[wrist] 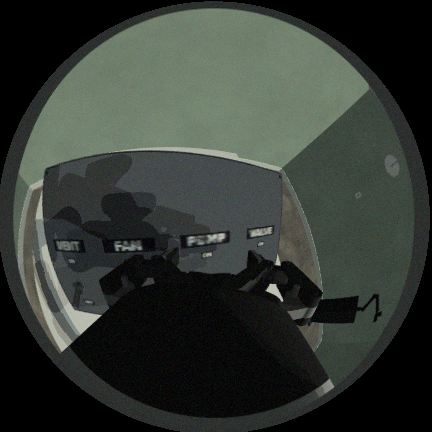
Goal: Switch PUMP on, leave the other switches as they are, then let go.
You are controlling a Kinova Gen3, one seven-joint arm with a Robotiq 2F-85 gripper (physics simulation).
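Frame: origin at the arm's base, x ahead, y left, z up, level; millimetres.
Seen in the pictures: gripper, fingertip midpoint: (212, 256).
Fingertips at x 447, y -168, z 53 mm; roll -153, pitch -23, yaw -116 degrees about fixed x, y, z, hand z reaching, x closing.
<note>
Offsets run from my fingertips to a thing's top centre. "spot": to the spot under its first point.
A dark grey switch panel (225, 190) fills the middle of the wrist view. Its labels read VENT @(spot: 213 mm left, 72 mm ahead, 38 mm down) (69, 246), FAN (129, 245), PUMP @(spot: 15 mm right, 26 mm ahead, 37 mm down) (205, 239) and VALVE @(spot: 133 mm right, 1 mm back, 38 mm down) (261, 232), from left to right. A small ON mark @(spot: 13 mm right, 1 mm ahead, 50 mm down) (207, 255) sits under the PUMP label. My gripper (212, 256) is open, its two fingers wide apart, one to the left and one to the right of that ON mark. The PUMP switch itself does not show; the dark gripper body covers the area below the mark. The VENT lever @(235 mm left, 5 mm back, 34 mm down) (78, 294) shows at the lower left and points down. The FAN and VALVE levers are hidden.
A brown surface with a pale edge shows on both sides of the panel. Green walls (200, 90) stand behind and to the right, with a round pale disc (391, 165) on the right one. A black box with a bent hook (336, 309) shows at the lower right. Shadows fall on the panel's left half.
</note>
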